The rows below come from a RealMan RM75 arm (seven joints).
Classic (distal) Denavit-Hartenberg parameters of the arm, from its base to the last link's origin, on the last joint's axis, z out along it. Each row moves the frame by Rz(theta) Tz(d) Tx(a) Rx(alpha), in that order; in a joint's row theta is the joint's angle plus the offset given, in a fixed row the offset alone. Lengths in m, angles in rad.
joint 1: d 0.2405, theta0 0, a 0, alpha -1.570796
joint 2: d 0, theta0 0, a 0, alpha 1.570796
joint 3: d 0.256, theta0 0, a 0, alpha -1.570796
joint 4: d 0, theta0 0, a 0, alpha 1.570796
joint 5: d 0.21, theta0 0, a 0, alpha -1.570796
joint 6: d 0, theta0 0, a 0, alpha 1.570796
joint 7: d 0.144, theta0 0, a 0, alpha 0
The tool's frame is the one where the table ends.
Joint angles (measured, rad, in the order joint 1, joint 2, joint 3, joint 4, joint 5, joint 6, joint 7), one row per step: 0.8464, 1.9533, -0.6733, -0.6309, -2.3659, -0.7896, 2.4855; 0.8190, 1.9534, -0.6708, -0.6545, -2.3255, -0.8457, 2.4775; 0.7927, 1.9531, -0.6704, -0.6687, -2.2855, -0.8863, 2.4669; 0.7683, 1.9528, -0.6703, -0.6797, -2.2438, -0.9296, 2.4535; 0.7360, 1.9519, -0.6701, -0.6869, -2.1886, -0.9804, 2.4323; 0.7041, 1.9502, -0.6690, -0.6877, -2.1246, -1.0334, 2.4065; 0.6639, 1.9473, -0.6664, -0.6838, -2.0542, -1.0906, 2.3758; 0.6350, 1.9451, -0.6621, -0.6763, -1.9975, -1.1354, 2.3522
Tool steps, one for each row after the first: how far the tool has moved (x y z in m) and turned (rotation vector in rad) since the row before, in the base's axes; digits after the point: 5 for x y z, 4 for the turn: 0.00310, -0.00773, 0.00089, -0.0209, 0.0426, 0.0053; 0.00420, -0.00722, 0.00041, -0.0138, 0.0366, 0.0031; 0.00299, -0.00729, -0.00037, -0.0171, 0.0377, 0.0081; 0.00486, -0.00985, -0.00084, -0.0193, 0.0476, 0.0102; 0.00396, -0.01017, -0.00099, -0.0174, 0.0554, 0.0154; 0.00676, -0.01289, -0.00035, -0.0141, 0.0608, 0.0138; 0.00417, -0.00975, -0.00005, -0.0069, 0.0524, 0.0126
